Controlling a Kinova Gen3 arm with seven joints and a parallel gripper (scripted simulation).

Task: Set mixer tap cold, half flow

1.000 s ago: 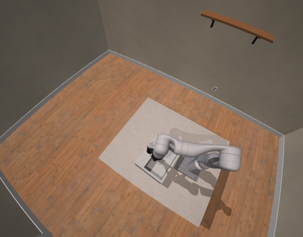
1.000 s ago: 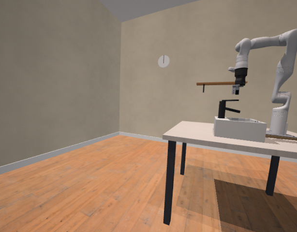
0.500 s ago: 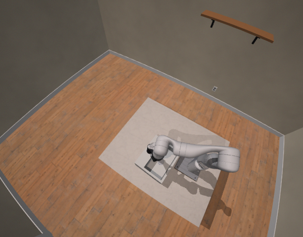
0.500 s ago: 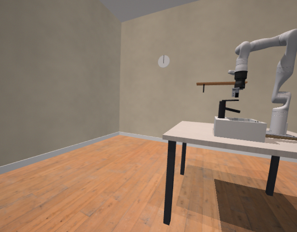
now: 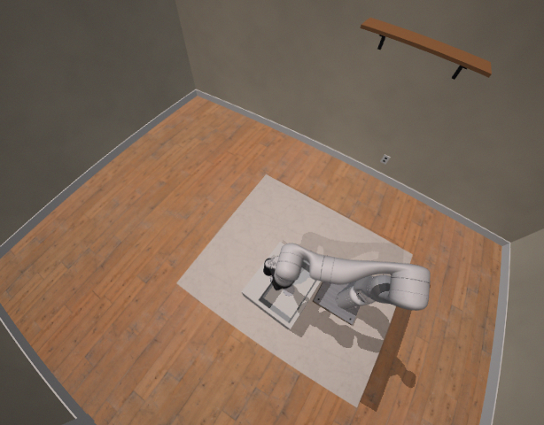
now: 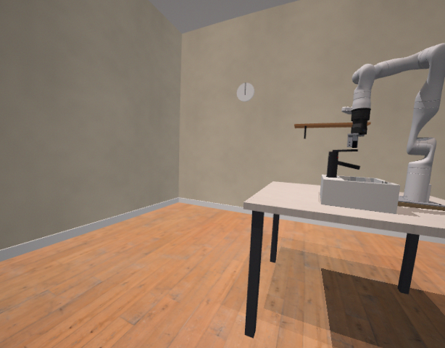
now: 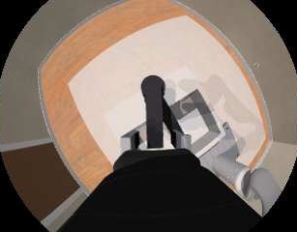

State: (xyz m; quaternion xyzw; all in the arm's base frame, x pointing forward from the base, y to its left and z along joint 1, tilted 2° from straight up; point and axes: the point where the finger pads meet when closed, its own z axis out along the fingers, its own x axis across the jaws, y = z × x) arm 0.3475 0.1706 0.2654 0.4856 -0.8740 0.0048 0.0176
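My gripper is now 3 cm short of the lever, 3 cm above it and 2 cm to the left of it. From my hand the other things lie so: white sink basin (26 cm below, 4 cm to the right, 4 cm behind).
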